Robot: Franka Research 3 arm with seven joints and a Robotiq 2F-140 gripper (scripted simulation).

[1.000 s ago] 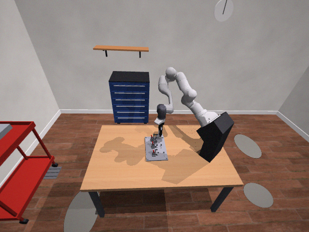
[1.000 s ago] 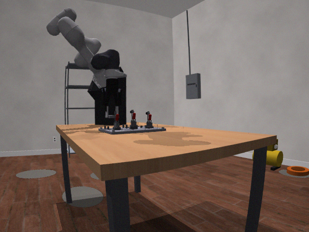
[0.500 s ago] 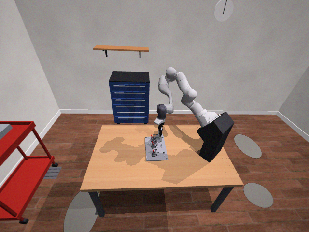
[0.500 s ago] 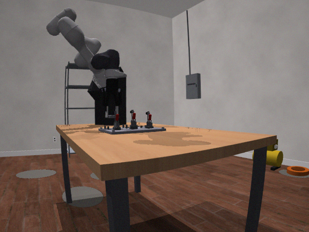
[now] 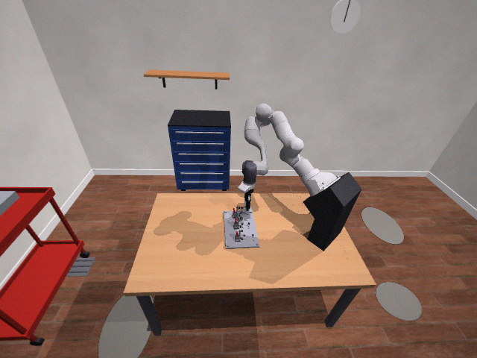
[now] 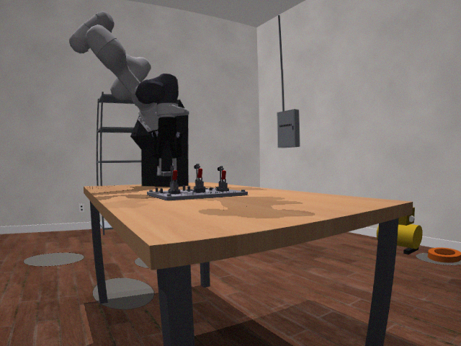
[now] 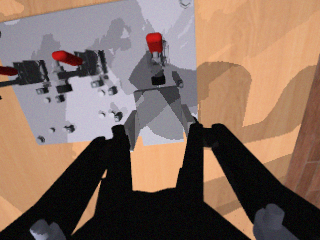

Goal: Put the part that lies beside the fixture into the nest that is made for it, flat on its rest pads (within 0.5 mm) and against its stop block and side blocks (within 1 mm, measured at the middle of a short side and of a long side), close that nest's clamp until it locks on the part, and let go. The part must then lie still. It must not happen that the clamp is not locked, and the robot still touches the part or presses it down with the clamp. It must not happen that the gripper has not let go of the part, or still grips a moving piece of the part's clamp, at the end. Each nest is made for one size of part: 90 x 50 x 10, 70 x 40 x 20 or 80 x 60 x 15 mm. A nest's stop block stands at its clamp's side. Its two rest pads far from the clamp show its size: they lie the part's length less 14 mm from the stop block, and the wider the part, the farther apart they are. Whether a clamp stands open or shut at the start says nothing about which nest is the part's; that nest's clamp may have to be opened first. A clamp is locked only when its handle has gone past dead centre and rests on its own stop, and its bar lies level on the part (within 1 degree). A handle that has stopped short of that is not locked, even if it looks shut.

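Right now my hand is 3 cm above the grey block part. The rest, counted from my hand: grey fixture plate: 9 cm ahead, 8 cm to the left, 11 cm below.
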